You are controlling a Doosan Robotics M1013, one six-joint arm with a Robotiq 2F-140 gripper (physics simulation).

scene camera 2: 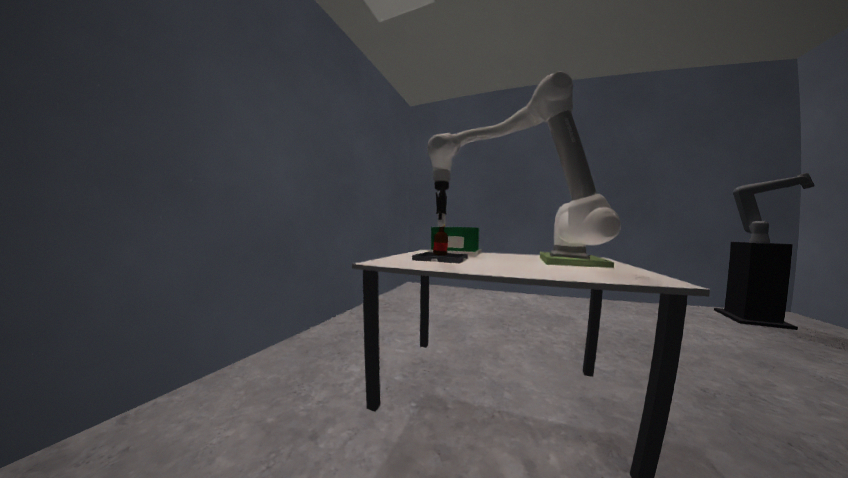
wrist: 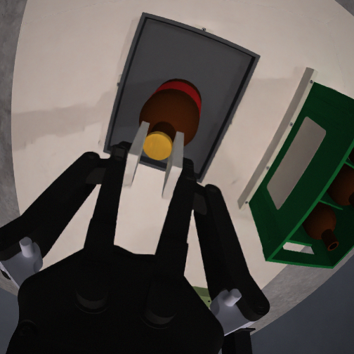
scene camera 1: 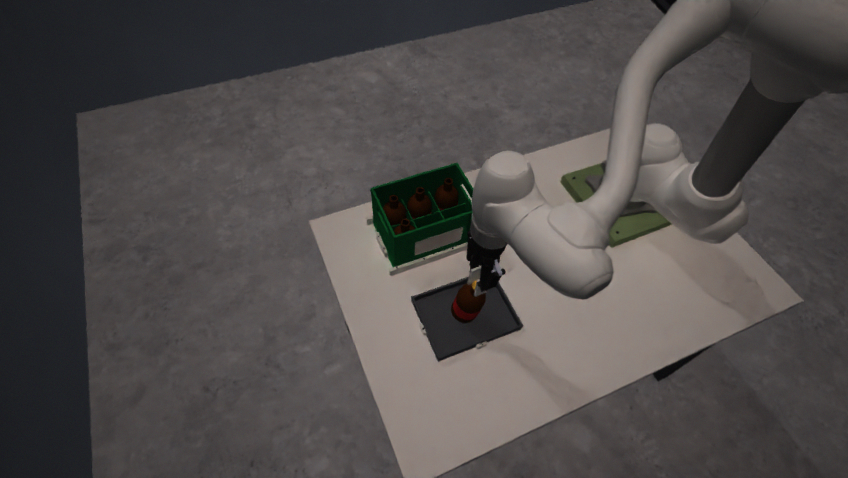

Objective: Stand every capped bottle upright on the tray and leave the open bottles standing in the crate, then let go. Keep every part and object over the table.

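Places are measured from the arm's base along level axes (x ahead, y right, z down), in metres.
Pixels of known places: gripper, fingertip midpoint: [scene camera 2: 441, 226] [scene camera 1: 476, 287]; arm's base at its link origin: [scene camera 2: 568, 256].
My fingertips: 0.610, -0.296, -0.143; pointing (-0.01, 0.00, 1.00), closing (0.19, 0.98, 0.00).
Ahead of a thing's pixels: the offset from my fingertips to its top centre, as dx, dy, dz. "*": to the spot under its first point. Level surfaces: height alone.
A brown capped bottle @[+0.004, +0.005, -0.011] [scene camera 1: 469, 304] [scene camera 2: 440, 242] [wrist: 171, 109] with a red band and a yellow cap is upright over the dark tray @[* +0.102, -0.088, +0.170] [scene camera 1: 441, 354] [scene camera 2: 420, 257] [wrist: 227, 55]. Its base is at or just above the tray floor; I cannot tell whether it touches. My gripper [scene camera 1: 476, 285] [scene camera 2: 441, 224] [wrist: 159, 140] is shut on this bottle at its neck and cap. The green crate @[+0.049, +0.304, -0.001] [scene camera 1: 402, 249] [scene camera 2: 470, 238] [wrist: 295, 205] holds several open brown bottles, such as one front left [scene camera 1: 404, 228] and one back right [scene camera 1: 446, 195], all standing. The crate's right end is partly hidden in scene camera 1.
The crate stands behind the tray, inside pale rails @[* +0.107, +0.189, +0.149] [scene camera 1: 415, 263] [wrist: 276, 140]. The arm's green base plate [scene camera 1: 641, 228] [scene camera 2: 576, 260] is at the right on the pale table @[dz +0.175] [scene camera 1: 593, 356] [scene camera 2: 522, 268]. The table's left edge runs near the crate and the tray.
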